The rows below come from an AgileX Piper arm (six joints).
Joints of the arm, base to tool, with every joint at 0 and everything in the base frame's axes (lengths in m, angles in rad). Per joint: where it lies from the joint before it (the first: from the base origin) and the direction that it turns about. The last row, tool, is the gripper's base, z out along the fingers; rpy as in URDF.
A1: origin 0.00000 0.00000 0.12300 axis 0 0 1
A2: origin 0.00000 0.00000 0.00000 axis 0 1 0
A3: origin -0.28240 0.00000 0.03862 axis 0 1 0
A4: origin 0.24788 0.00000 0.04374 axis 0.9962 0 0.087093
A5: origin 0.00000 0.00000 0.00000 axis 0 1 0
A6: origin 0.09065 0.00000 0.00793 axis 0.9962 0 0.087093
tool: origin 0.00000 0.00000 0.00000 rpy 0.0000 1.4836 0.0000
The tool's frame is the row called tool.
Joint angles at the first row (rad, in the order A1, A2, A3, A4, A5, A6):
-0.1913 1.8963 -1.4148 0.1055 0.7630 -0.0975
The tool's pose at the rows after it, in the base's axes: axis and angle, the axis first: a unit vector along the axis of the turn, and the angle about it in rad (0 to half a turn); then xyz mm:
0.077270 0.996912 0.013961 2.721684 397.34 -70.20 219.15
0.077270 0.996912 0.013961 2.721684 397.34 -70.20 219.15
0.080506 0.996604 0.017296 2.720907 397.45 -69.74 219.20
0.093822 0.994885 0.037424 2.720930 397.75 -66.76 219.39
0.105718 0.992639 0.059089 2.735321 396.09 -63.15 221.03
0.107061 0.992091 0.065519 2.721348 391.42 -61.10 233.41
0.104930 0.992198 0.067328 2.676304 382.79 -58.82 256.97
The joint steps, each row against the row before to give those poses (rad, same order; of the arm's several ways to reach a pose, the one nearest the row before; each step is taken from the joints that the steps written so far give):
0.0000 0.0000 -0.0001 0.0000 0.0015 0.0000
0.0000 0.0000 0.0000 0.0000 0.0000 0.0000
0.0000 0.0000 0.0000 0.0074 0.0000 0.0022
0.0000 0.0000 0.0000 0.0471 0.0051 0.0000
0.0000 -0.0049 0.0000 0.0466 0.0246 0.0000
0.0000 -0.0323 0.0001 0.0134 0.0199 0.0000
0.0000 -0.0616 0.0000 0.0055 0.0171 0.0000

